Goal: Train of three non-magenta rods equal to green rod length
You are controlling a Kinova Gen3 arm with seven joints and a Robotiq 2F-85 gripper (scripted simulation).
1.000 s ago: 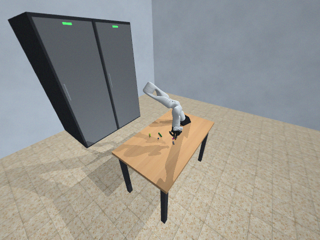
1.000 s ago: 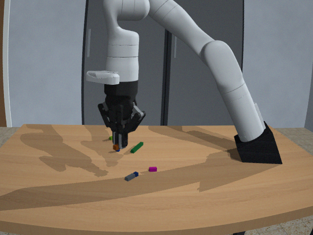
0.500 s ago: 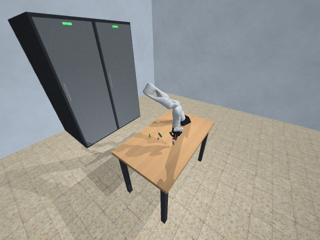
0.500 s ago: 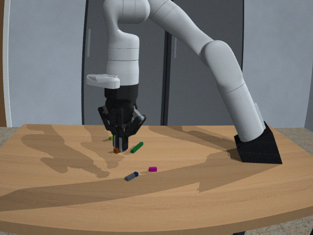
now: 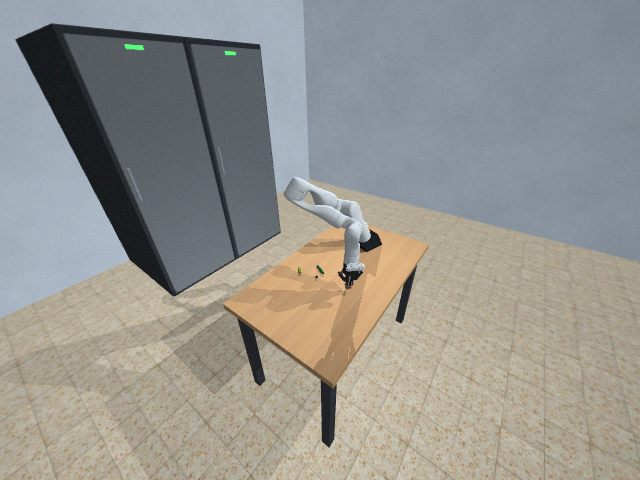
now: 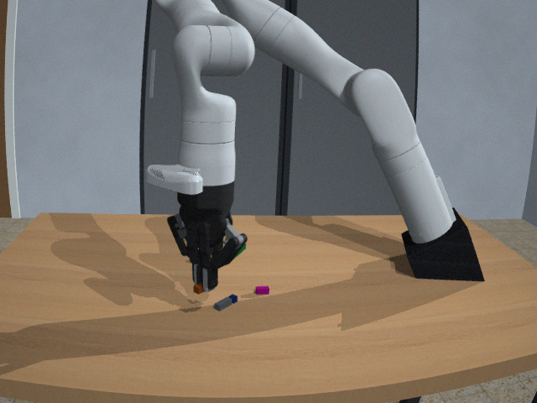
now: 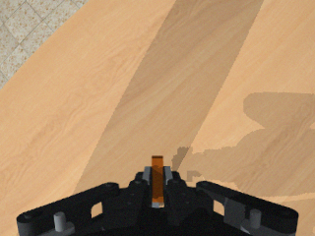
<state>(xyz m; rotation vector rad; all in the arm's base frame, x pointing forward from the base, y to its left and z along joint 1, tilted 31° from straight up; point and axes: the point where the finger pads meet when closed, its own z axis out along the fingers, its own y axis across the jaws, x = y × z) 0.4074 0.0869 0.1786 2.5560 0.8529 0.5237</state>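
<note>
My gripper is now 60 mm above the grey rod, 30 mm past it and 20 mm to the left of it. Also, from my hand: orange rod (20 mm below); then green rod (210 mm to the right, 120 mm behind, 60 mm below); then magenta rod (110 mm behind, 60 mm below, 50 mm to the right).
</note>
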